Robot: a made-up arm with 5 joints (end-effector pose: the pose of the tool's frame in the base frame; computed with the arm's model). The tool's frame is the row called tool.
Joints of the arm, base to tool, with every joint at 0 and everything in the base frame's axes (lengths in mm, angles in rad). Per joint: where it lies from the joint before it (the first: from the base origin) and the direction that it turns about. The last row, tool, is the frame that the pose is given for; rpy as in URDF.
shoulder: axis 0 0 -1 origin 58.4 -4.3 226.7
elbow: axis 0 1 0 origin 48.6 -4 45.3
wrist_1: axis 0 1 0 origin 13.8 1 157.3
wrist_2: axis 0 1 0 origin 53.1 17.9 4.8
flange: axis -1 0 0 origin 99.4 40.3 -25
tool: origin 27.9 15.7 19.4 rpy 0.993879 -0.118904 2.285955
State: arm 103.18 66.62 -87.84 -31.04 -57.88
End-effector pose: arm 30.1 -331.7 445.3 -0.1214 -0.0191 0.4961 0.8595
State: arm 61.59 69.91 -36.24 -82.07 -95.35
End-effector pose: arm 250.8 -287.7 375.4 -0.1341 -0.2842 0.8576 0.4070
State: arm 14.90 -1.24 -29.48 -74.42 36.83
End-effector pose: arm 163.1 50.0 588.6 -0.4174 0.1317 0.3859 0.8121
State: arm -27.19 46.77 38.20 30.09 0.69
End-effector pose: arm 135.2 115.1 204.3 -0.6692 -0.6866 -0.1826 0.2178
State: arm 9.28 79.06 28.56 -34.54 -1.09
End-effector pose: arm 292.9 28.8 112.9 0.7242 0.4672 0.5022 0.0705
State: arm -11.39 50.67 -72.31 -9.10 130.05
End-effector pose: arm 400.8 125.8 407.6 -0.2642 0.7564 -0.0244 0.5979
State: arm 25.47 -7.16 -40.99 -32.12 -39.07
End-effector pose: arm 168.9 4.2 598.0 -0.3240 0.0082 0.8317 0.4508
